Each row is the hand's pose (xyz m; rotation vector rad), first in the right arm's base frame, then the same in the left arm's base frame.
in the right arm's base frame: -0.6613 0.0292 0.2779 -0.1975 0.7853 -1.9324
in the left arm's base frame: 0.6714 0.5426 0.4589 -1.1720 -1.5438 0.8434
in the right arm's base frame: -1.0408 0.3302 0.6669 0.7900 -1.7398 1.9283
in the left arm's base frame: 0.5166 0.2258 0.9704 -0.6393 -1.8437 -1.0323
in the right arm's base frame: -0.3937 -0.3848 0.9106 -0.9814 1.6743 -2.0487
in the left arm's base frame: -0.1126 0.6458 0.3246 -1.1240 -2.1184 -0.2713
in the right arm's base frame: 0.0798 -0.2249 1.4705 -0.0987 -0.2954 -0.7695
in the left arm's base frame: -0.6539 0.2017 0.0543 -1.2077 -0.8709 2.6064
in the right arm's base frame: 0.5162 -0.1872 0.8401 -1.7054 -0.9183 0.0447
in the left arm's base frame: -0.1638 0.2770 -0.5318 -0.2524 1.1873 -1.4516
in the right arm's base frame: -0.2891 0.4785 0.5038 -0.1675 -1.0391 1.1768
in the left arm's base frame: 0.5628 -0.0301 0.2314 0.1753 -0.7015 -1.6395
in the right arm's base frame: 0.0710 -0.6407 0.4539 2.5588 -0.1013 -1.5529
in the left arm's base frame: 0.1025 0.9243 -0.2806 -0.3205 0.7347 0.4851
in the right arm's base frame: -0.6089 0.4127 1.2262 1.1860 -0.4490 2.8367
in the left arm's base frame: -0.0451 -0.1378 0.7286 0.0776 -2.1058 0.1409
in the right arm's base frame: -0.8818 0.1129 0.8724 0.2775 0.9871 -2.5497
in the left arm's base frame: 0.2150 0.3181 0.8467 -0.7694 -1.1995 0.2817
